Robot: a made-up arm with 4 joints. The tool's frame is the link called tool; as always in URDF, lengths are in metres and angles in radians. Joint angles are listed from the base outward. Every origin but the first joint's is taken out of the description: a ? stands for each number. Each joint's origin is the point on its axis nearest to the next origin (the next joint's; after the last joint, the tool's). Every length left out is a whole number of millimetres.
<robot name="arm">
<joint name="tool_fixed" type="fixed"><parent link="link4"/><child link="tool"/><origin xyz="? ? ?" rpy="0 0 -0.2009"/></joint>
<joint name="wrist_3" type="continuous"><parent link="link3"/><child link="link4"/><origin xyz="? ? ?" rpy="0 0 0"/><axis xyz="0 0 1"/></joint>
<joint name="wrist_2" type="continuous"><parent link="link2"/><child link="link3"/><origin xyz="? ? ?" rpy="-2.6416 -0.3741 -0.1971"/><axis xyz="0 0 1"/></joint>
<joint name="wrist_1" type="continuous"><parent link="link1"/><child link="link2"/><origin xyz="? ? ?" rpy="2.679 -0.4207 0.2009"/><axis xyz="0 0 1"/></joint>
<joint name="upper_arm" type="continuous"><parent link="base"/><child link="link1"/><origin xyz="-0.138 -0.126 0.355" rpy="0 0 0"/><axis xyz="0 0 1"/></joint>
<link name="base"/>
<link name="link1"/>
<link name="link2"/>
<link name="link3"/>
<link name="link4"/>
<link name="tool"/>
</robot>
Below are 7 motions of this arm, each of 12 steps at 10 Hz.
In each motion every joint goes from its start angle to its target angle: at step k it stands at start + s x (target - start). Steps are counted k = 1, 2, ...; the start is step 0. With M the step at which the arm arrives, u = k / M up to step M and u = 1 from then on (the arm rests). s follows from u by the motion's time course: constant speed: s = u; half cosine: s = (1 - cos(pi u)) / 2; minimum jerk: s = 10 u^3 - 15 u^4 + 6 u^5.
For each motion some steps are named. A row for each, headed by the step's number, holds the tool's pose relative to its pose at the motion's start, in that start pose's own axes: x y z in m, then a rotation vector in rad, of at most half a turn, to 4 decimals.
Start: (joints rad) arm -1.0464 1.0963 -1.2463 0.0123
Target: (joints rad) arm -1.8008 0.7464 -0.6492 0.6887
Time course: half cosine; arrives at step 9
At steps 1, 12:
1: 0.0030 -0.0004 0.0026 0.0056 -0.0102 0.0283
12: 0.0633 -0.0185 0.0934 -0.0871 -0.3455 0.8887

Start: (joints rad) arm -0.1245 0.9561 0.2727 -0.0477
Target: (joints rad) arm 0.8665 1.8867 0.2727 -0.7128
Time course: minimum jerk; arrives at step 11
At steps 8, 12:
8: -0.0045 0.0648 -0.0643 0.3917 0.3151 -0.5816
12: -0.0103 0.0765 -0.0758 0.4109 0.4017 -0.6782

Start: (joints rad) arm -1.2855 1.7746 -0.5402 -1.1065
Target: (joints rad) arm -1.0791 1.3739 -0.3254 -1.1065
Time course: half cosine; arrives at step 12
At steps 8, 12:
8: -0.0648 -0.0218 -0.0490 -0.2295 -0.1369 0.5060
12: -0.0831 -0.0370 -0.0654 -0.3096 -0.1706 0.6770

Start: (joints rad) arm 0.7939 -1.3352 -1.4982 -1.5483
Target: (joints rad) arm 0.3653 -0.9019 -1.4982 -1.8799
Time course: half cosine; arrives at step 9
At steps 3, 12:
3: 0.0074 0.0132 -0.0034 -0.1130 0.0224 -0.2530
12: 0.0510 0.0467 -0.0259 -0.4359 0.0223 -1.0281

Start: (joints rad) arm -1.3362 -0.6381 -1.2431 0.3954
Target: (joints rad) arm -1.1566 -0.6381 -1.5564 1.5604
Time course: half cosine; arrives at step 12
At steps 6, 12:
6: 0.0249 0.0031 0.0069 -0.0099 -0.0307 0.5097
12: 0.0420 0.0185 0.0147 -0.0334 -0.0577 1.0192

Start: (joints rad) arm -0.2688 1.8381 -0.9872 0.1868
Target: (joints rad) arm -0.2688 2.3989 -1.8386 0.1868
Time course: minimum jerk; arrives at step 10
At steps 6, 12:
6: -0.0525 -0.0940 -0.0106 0.2088 0.0901 -0.8914
12: -0.0950 -0.1098 -0.0199 0.2952 0.1779 -1.3015

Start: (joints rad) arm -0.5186 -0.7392 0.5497 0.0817
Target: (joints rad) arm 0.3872 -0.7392 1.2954 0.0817
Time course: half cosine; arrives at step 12
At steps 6, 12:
6: 0.0081 0.0984 0.0016 -0.1828 0.0442 0.7853
12: -0.0480 0.1652 -0.0175 -0.3633 0.1638 1.5635

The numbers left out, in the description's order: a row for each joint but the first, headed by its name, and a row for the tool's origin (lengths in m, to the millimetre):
tool: -0.012 -0.053 0
wrist_3: 0.121 0.013 0
wrist_2: 0.083 -0.025 0
wrist_1: 0.018 -0.091 0

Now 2 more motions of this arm.
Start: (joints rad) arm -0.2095 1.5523 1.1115 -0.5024
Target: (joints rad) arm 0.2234 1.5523 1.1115 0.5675
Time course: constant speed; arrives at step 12
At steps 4, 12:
4: 0.0218 0.0276 -0.0238 0.0768 0.0753 0.4535
12: 0.0347 0.1124 -0.0676 0.3150 0.1402 1.3516

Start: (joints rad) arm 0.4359 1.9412 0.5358 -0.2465
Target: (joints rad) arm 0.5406 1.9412 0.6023 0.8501
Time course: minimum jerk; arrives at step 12
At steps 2, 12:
2: 0.0021 0.0008 -0.0009 0.0004 0.0031 0.0433
12: 0.0416 0.0568 -0.0273 0.0588 0.0725 1.2196

